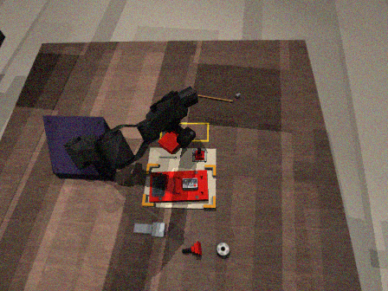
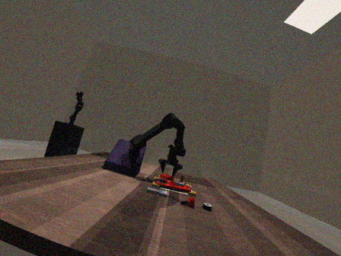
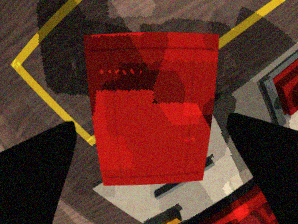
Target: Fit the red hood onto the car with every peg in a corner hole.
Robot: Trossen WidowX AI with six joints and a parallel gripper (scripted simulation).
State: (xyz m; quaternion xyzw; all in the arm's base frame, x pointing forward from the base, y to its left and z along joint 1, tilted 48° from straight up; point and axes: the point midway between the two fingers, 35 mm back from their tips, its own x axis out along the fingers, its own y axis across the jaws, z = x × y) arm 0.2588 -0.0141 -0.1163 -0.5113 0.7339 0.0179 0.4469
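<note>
Right now my gripper tip is 10 mm above the red hood. Also, from my gripper tip: thin stick 160 mm ahead, 200 mm to the left, 30 mm below.
</note>
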